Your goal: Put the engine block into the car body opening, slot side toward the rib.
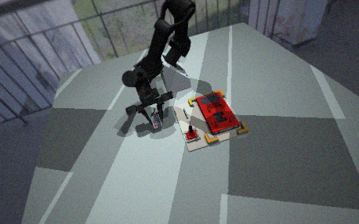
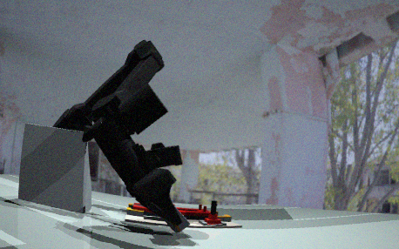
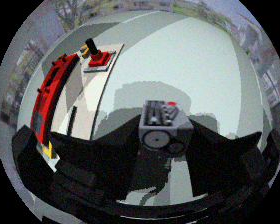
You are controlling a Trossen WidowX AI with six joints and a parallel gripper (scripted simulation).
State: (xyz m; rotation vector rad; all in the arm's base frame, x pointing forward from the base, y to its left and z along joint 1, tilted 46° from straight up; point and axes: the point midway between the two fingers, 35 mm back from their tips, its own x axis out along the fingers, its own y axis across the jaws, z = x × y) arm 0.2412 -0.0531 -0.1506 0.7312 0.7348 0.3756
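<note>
The engine block lies 1 cm behind my gripper tip and 1 cm above it. Also, from my gripper tip: black post (11 cm to the left, 10 cm ahead, 1 cm above); then light baseplate (21 cm to the left, 5 cm ahead, 1 cm below).
</note>
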